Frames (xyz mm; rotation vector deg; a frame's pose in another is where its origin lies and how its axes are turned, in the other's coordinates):
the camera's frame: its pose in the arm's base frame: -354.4 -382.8 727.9 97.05 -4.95 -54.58
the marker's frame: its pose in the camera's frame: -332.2 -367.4 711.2 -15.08 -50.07 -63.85
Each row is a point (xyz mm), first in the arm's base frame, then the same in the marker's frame.
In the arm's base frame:
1: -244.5 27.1 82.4
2: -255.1 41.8 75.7
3: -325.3 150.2 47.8
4: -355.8 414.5 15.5
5: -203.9 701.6 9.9
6: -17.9 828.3 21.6
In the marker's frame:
1: -504.6 102.0 -1125.9
2: -499.4 84.6 -1132.6
3: -481.0 -40.6 -1170.6
4: -546.9 -262.5 -1305.7
5: -752.3 -392.0 -1521.5
6: -925.8 -377.0 -1664.5

